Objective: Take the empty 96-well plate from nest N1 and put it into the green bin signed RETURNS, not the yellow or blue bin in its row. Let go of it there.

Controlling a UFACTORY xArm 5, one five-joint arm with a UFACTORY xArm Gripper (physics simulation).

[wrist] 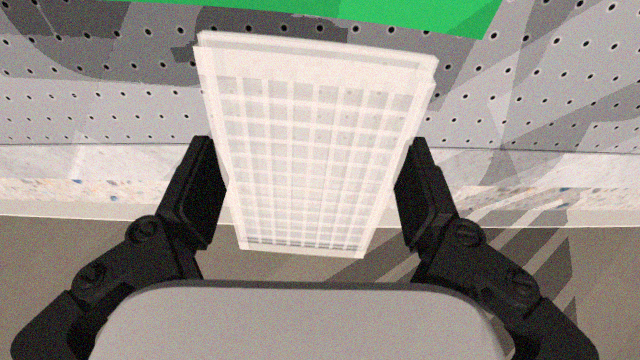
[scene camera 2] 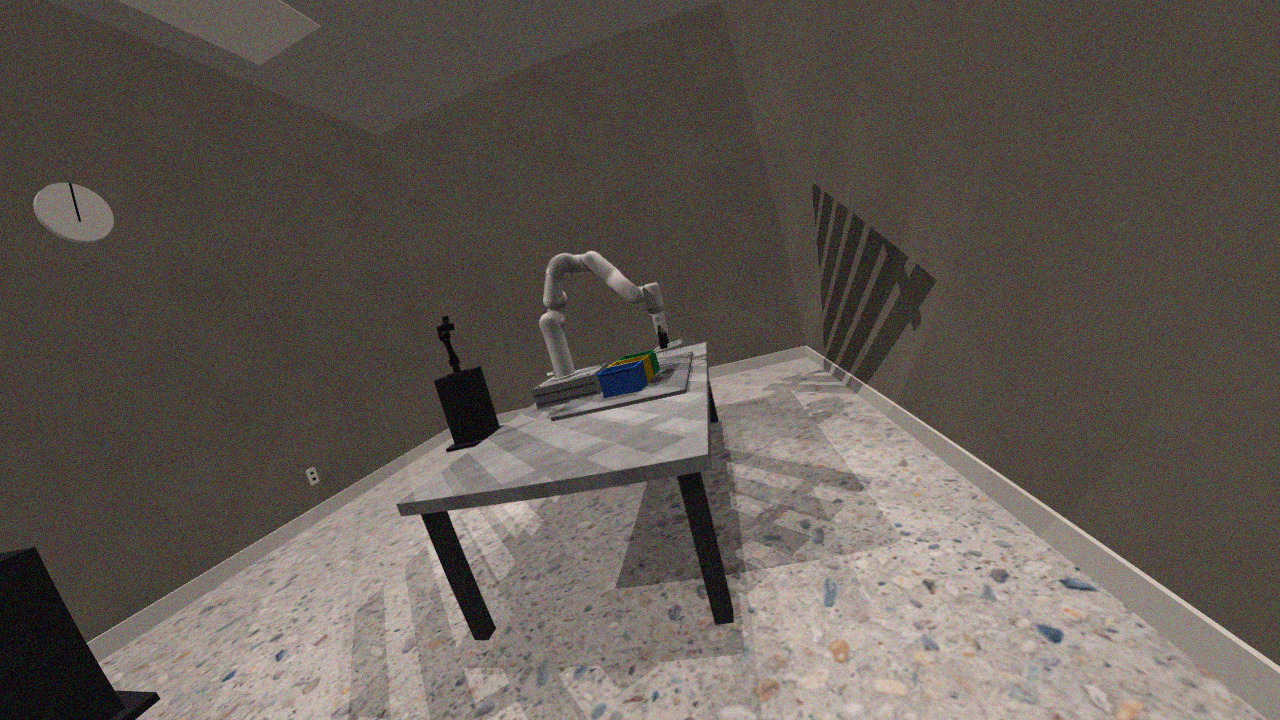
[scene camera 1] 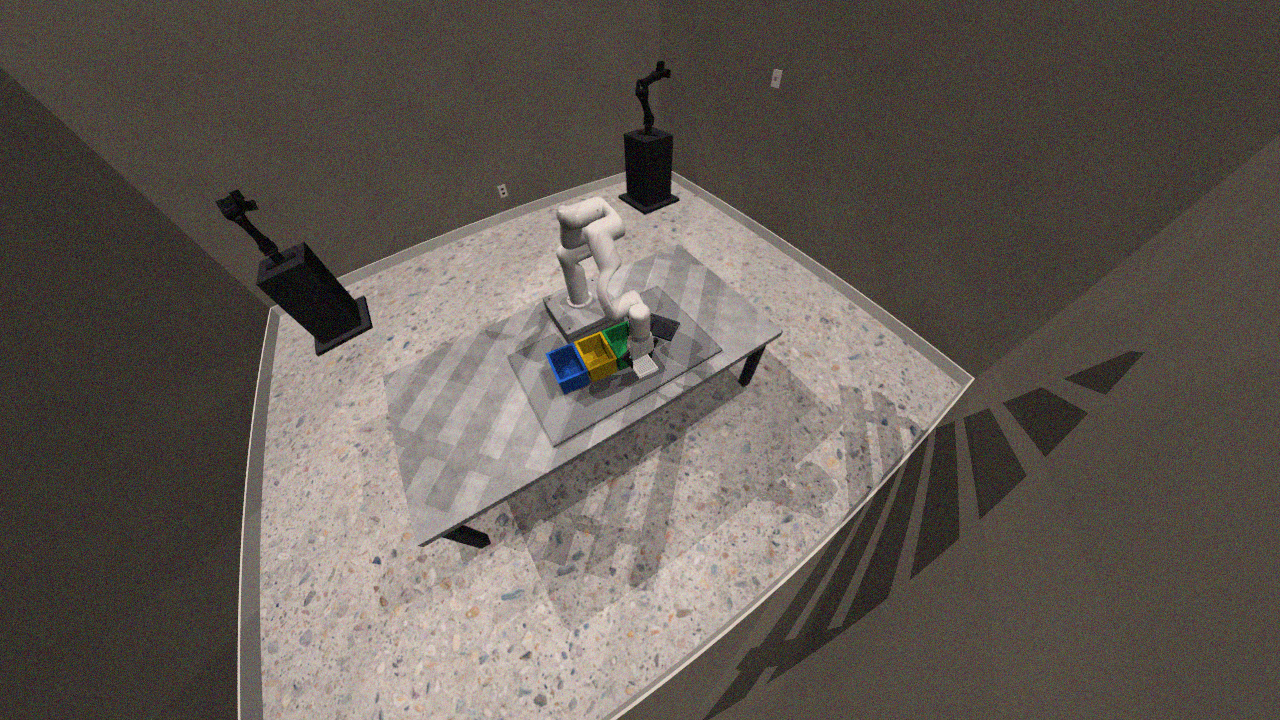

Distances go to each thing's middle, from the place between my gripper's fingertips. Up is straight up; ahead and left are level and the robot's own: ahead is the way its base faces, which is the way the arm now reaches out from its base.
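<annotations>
There's a white 96-well plate (wrist: 311,135) that I can see 10 mm ahead of my hand.
</annotations>
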